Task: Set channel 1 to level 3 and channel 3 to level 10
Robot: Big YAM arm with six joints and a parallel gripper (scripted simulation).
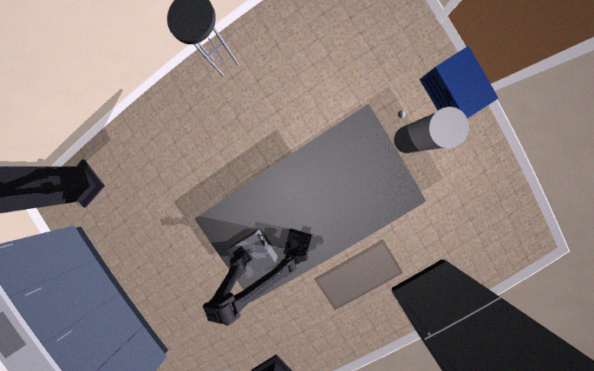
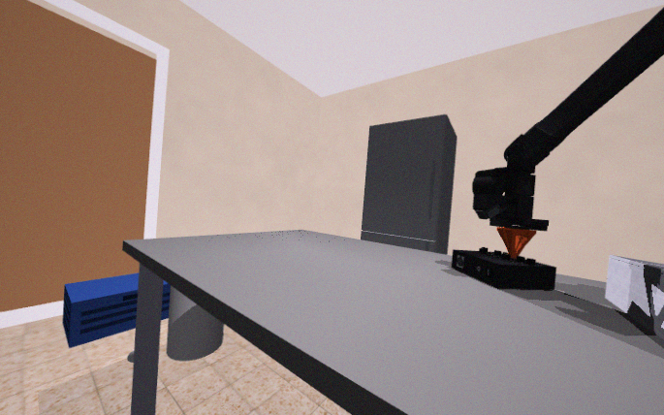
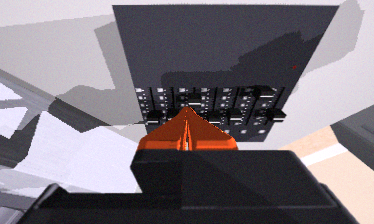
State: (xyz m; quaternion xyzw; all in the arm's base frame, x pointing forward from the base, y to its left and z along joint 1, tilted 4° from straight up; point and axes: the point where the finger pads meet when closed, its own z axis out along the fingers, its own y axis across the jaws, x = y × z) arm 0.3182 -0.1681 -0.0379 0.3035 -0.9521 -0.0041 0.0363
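The channel 3 cap is 2 cm ahead of my hand. Also, from my hand: channel 1 fader cap: 3 cm behind, 3 cm to the left.
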